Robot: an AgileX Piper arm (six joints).
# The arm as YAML. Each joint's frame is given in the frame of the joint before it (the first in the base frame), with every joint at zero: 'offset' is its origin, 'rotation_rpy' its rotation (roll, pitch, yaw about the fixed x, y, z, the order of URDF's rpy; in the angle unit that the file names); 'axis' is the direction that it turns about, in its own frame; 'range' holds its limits. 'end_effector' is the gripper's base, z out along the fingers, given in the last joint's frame.
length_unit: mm
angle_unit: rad
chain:
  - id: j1
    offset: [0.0, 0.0, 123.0]
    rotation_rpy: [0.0, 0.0, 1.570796]
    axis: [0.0, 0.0, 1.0]
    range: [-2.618, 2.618]
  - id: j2
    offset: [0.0, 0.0, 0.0]
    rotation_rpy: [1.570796, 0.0, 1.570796]
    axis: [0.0, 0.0, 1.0]
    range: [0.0, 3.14]
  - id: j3
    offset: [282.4, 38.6, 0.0]
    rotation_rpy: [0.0, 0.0, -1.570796]
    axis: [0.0, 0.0, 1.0]
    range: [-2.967, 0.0]
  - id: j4
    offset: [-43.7, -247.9, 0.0]
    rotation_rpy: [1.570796, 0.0, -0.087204]
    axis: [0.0, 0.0, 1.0]
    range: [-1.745, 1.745]
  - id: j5
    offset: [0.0, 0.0, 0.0]
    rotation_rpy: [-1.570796, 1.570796, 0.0]
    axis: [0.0, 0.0, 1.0]
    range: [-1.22, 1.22]
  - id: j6
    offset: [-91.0, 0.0, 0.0]
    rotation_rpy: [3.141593, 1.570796, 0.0]
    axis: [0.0, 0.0, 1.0]
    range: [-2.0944, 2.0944]
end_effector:
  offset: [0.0, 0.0, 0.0]
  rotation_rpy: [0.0, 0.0, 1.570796]
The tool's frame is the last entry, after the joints.
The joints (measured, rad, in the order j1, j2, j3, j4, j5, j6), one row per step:
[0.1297 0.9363 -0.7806 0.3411 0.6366 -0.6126]
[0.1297 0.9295 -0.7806 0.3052 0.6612 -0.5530]
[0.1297 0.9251 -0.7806 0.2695 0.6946 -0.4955]
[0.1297 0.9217 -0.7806 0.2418 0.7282 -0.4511]
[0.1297 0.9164 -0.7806 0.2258 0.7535 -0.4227]
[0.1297 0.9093 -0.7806 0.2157 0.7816 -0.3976]
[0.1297 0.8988 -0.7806 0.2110 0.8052 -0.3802]
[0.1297 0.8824 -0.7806 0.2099 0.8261 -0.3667]
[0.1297 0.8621 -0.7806 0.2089 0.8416 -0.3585]
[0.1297 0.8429 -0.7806 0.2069 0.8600 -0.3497]
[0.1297 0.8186 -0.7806 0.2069 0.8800 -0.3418]
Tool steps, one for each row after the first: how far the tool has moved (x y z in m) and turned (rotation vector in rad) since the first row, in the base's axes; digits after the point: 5 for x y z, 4 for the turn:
[-0.00266 -0.00166 -0.00098 0.0062 0.0290 -0.0270]
[-0.00541 -0.00332 -0.00291 0.0086 0.0675 -0.0527]
[-0.00806 -0.00468 -0.00485 0.0084 0.1041 -0.0727]
[-0.01064 -0.00558 -0.00572 0.0094 0.1282 -0.0858]
[-0.01382 -0.00622 -0.00635 0.0133 0.1532 -0.0969]
[-0.01740 -0.00666 -0.00606 0.0183 0.1694 -0.1040]
[-0.02198 -0.00706 -0.00462 0.0256 0.1768 -0.1088]
[-0.02698 -0.00758 -0.00232 0.0310 0.1738 -0.1111]
[-0.03199 -0.00813 -0.00048 0.0349 0.1747 -0.1134]
[-0.03817 -0.00870 0.00194 0.0408 0.1722 -0.1145]

